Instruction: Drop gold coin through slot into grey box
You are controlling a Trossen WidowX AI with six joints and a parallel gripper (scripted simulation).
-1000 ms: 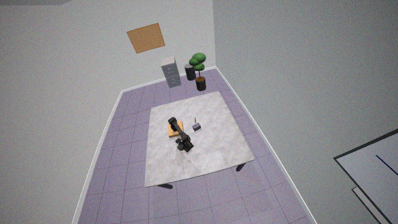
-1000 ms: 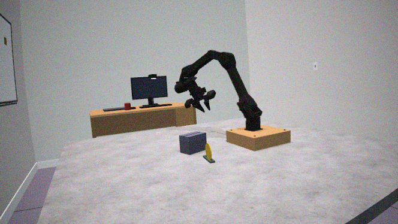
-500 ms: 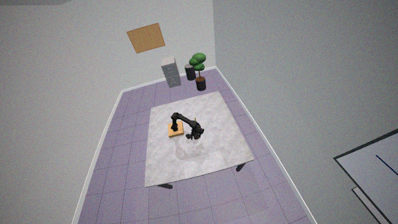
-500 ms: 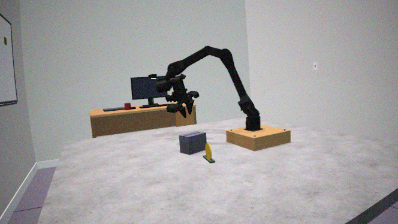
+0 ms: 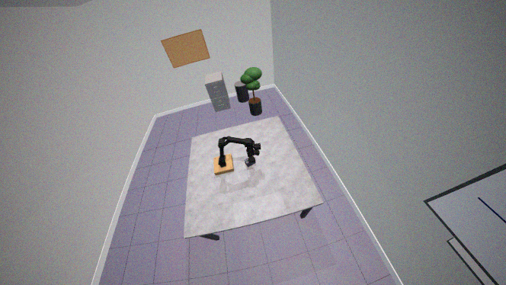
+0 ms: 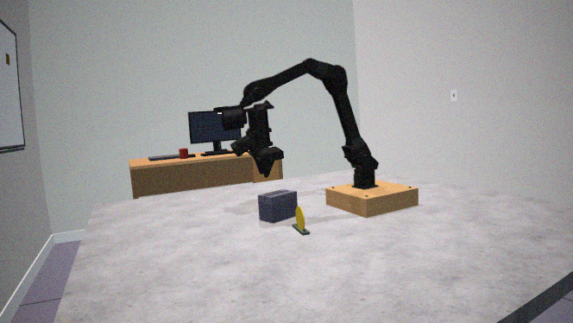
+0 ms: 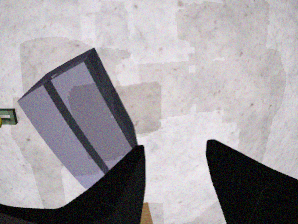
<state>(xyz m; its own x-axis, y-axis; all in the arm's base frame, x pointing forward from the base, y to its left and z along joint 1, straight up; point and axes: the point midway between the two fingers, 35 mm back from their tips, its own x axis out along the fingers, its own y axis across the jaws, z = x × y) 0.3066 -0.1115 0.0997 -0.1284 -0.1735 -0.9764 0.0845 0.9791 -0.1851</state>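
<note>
Now: the gold coin 200 mm to the left of my gripper tip, 90 mm below it and 10 mm ahead of it.
</note>
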